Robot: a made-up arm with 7 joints. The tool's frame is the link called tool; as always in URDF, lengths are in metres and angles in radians. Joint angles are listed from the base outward. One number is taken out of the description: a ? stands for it. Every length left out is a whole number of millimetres.
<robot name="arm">
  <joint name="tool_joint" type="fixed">
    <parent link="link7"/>
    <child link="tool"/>
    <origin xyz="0.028 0.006 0" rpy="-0.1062 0.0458 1.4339"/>
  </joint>
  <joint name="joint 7" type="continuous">
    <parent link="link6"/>
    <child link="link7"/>
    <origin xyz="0.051 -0.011 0" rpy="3.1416 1.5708 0"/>
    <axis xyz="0 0 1"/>
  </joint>
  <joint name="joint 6" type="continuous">
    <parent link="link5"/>
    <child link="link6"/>
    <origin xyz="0.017 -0.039 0" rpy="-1.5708 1.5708 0"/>
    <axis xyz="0 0 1"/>
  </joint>
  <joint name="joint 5" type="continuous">
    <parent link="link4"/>
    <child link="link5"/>
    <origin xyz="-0.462 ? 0" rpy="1.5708 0 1.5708"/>
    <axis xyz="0 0 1"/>
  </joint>
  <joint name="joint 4" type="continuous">
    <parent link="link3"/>
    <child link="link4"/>
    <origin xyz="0.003 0.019 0" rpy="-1.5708 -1.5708 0"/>
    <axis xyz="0 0 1"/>
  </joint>
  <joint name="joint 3" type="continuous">
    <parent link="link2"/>
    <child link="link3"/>
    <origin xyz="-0.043 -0.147 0" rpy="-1.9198 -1.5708 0"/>
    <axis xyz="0 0 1"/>
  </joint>
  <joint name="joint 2" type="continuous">
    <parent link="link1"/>
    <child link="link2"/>
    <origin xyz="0.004 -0.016 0" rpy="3.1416 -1.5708 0"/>
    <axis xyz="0 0 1"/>
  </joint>
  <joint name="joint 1" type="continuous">
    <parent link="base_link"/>
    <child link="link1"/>
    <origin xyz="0.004 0.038 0.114" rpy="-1.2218 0 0"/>
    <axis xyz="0 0 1"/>
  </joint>
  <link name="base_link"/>
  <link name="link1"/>
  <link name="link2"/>
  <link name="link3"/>
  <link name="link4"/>
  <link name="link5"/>
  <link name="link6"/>
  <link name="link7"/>
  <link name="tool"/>
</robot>
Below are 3 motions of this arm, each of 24 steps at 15 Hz.
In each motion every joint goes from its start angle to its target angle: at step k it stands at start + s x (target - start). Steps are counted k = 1, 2, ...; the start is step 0. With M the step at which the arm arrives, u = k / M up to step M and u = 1 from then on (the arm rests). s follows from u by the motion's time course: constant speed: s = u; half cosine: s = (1 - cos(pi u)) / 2; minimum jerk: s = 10 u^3 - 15 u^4 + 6 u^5.
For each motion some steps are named. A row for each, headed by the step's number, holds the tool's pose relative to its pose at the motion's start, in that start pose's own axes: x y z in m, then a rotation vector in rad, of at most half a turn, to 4 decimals.
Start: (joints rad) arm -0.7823 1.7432 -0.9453 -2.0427 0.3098 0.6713 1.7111
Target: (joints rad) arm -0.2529 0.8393 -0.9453 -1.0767 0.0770 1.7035 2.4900
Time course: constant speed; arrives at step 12
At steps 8, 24:
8: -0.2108 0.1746 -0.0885 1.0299 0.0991 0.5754
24: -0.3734 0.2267 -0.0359 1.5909 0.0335 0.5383

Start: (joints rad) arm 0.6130 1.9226 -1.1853 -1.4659 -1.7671 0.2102 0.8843
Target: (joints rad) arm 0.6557 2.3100 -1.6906 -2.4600 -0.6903 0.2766 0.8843
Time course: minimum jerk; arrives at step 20
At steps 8, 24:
8: 0.1403 0.0450 0.0417 -0.0231 -0.2342 0.3242
24: 0.3663 0.1859 0.2573 -0.4425 -0.6901 1.1398

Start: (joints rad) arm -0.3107 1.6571 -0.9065 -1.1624 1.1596 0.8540 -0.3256
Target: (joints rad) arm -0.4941 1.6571 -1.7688 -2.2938 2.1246 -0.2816 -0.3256
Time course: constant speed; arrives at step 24
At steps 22, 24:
22: 0.0374 -0.5144 0.1209 -1.0097 -0.7354 0.2879
24: 0.0217 -0.5453 0.1447 -1.0811 -0.7123 0.3990

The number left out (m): -0.08
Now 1 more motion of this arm.
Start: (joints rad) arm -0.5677 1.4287 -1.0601 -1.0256 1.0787 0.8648 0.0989
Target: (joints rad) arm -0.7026 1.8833 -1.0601 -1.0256 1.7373 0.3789 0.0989
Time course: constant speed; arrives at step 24
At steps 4, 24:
4: 0.0031 0.0422 0.0256 -0.0116 -0.1033 0.0979
24: -0.0315 0.2440 0.1974 0.0433 -0.7132 0.5904

